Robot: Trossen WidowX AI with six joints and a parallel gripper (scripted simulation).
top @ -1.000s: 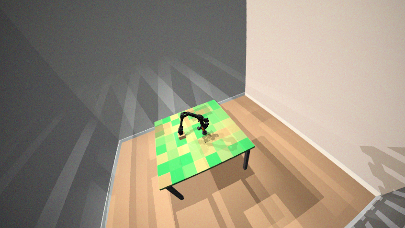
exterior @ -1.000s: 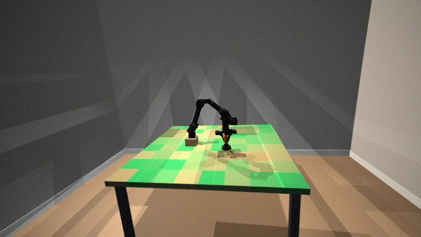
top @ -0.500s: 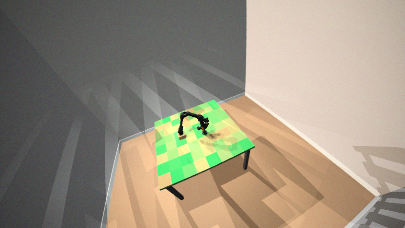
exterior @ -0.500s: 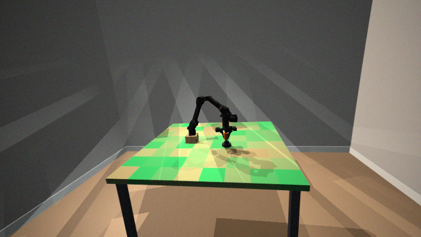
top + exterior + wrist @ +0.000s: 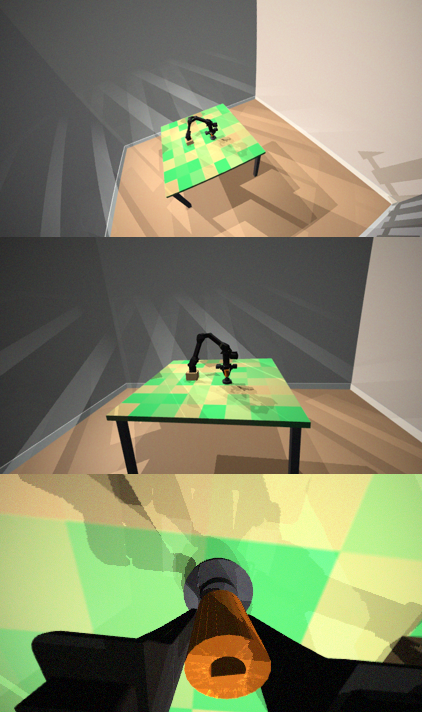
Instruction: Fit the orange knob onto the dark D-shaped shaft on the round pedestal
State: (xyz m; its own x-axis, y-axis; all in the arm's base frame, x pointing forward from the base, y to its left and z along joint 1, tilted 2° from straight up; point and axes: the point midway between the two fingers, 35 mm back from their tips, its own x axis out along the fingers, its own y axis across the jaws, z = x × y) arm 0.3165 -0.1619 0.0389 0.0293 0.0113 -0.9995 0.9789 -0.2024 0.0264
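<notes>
Right now my gripper tip is 20 mm below the orange knob. Also, from my gripper tip: round pedestal 40 mm below.
</notes>
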